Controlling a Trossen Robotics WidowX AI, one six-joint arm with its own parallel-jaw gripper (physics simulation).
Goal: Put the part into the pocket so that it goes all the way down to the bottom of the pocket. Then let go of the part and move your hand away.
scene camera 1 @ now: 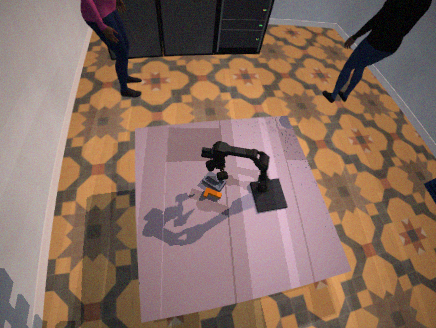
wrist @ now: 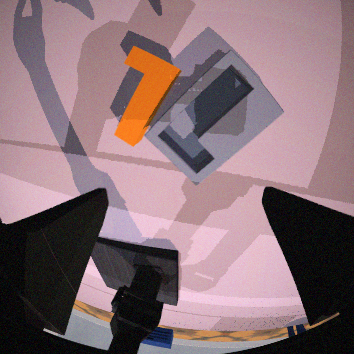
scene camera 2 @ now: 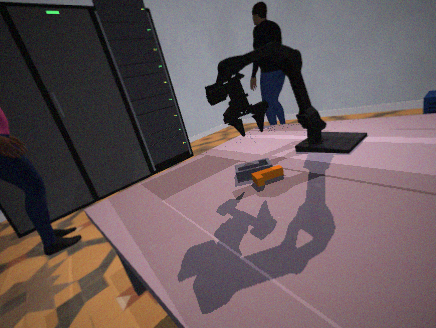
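Pixels of known places: gripper, fingertip midpoint: [wrist: 186, 195] [scene camera 2: 252, 134]; arm's base, link origin: [scene camera 1: 261, 188] [wrist: 150, 274] [scene camera 2: 314, 141].
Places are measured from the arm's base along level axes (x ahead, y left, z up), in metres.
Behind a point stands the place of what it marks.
Note:
The orange L-shaped part [scene camera 1: 213, 193] @[x 0.331, y -0.074, z 0.006 m] [scene camera 2: 268, 175] @[x 0.339, y -0.073, z -0.008 m] [wrist: 148, 95] @[x 0.333, y -0.091, z 0.006 m] lies outside the pocket, close beside the grey block [scene camera 1: 215, 184] @[x 0.289, y -0.140, z -0.019 m] [scene camera 2: 244, 176] @[x 0.352, y -0.166, z -0.010 m] [wrist: 265, 111] @[x 0.297, y -0.218, z 0.012 m]. In the wrist view its long leg runs near the block's left corner; I cannot tell whether they touch. The block's L-shaped pocket [wrist: 220, 102] @[x 0.309, y -0.171, z -0.019 m] is empty and opens upward, its long arm toward the upper right in the wrist view. My gripper [scene camera 1: 216, 171] @[x 0.275, y -0.139, z 0.132 m] [scene camera 2: 252, 133] @[x 0.275, y -0.139, z 0.132 m] [wrist: 186, 195] @[x 0.275, y -0.139, z 0.132 m] is open and empty, high above the table near the block, with its fingers wide apart and pointing down.
The pink table top [scene camera 1: 190, 290] @[x 0.658, y 0.421, z -0.024 m] [scene camera 2: 375, 260] @[x 0.620, y 0.250, z -0.024 m] carries the arm's black base plate [scene camera 1: 276, 200] @[x -0.061, y 0.114, z -0.007 m] [scene camera 2: 332, 142] @[x 0.012, y 0.074, z -0.005 m] [wrist: 167, 285] @[x -0.042, y -0.030, z 0.002 m], with shadows across the surface. Dark cabinets [scene camera 1: 190, 30] [scene camera 2: 60, 100] and two standing people are beyond the table.

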